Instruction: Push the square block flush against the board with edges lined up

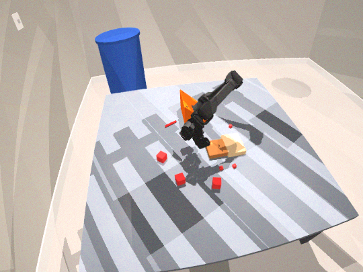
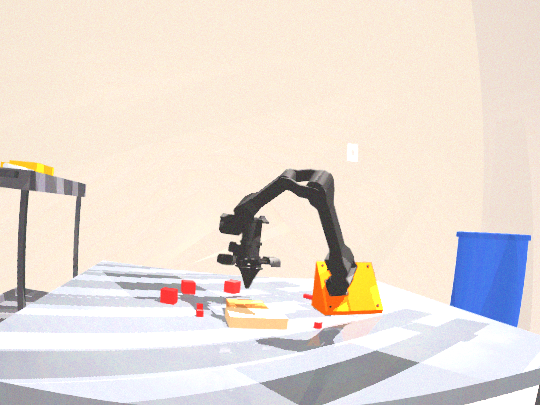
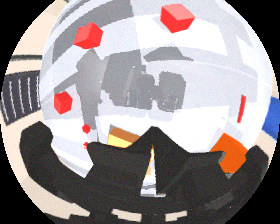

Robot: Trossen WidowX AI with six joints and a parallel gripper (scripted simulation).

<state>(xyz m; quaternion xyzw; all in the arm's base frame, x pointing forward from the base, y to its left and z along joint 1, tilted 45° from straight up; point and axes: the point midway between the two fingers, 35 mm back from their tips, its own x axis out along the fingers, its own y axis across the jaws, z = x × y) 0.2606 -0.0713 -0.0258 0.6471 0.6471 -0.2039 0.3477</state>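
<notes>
Right now my gripper tip is 11 cm to the right of the square block, 4 cm above it and 2 cm short of it. Round my gripper tip: red stick: 25 cm behind, 10 cm to the right, 5 cm below; then board: 21 cm to the left, 4 cm below, 2 cm ahead.
</notes>
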